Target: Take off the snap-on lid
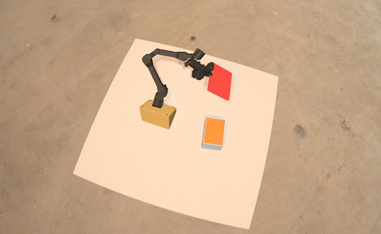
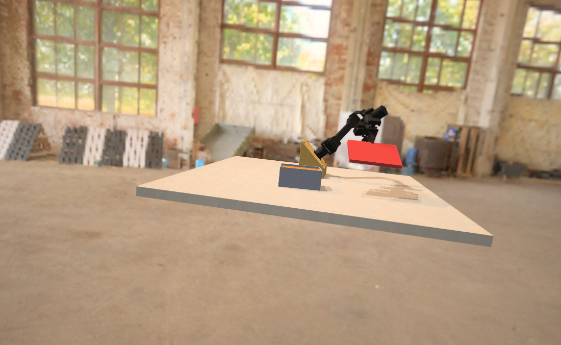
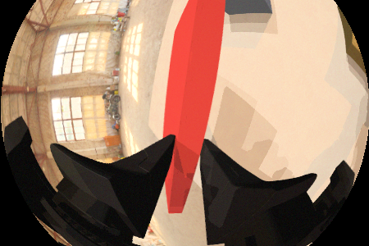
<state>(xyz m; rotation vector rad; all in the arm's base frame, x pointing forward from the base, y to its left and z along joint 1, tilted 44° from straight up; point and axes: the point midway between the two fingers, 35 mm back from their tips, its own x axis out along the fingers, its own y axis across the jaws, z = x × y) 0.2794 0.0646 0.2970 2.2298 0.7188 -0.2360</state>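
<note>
My gripper tip is now 70 mm short of the red lid and 30 mm above it. Round my gripper tip: grey storage box 100 mm ahead, 340 mm to the right, 180 mm below.
</note>
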